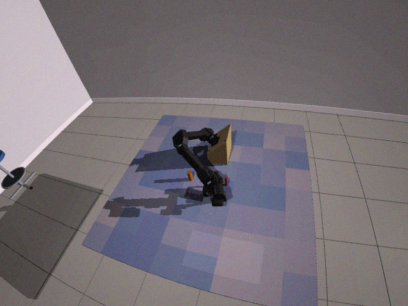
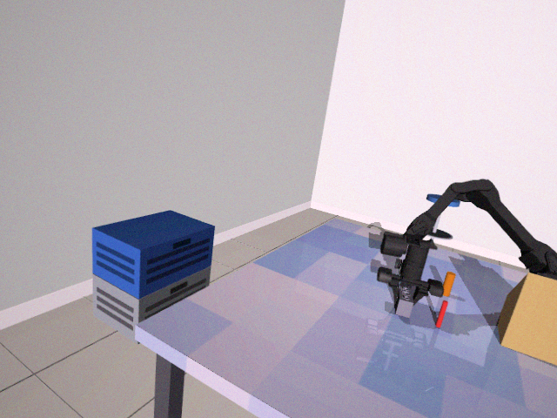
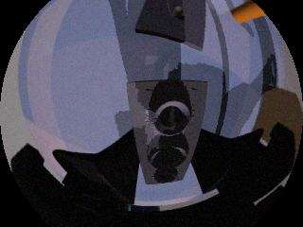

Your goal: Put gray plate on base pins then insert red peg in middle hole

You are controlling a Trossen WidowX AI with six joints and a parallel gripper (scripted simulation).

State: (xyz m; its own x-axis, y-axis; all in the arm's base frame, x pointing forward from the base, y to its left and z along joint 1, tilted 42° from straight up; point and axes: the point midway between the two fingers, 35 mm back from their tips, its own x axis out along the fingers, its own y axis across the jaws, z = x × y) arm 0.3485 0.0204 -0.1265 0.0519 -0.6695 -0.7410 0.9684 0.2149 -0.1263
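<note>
Right now the base is 150 mm to the right of my gripper tip and 10 mm ahead of it. From my gripper tip the other things lie so: gray plate 30 mm above; red peg 110 mm behind, 30 mm above, 20 mm to the left; orange peg 220 mm to the right, 100 mm behind, 30 mm above.
</note>
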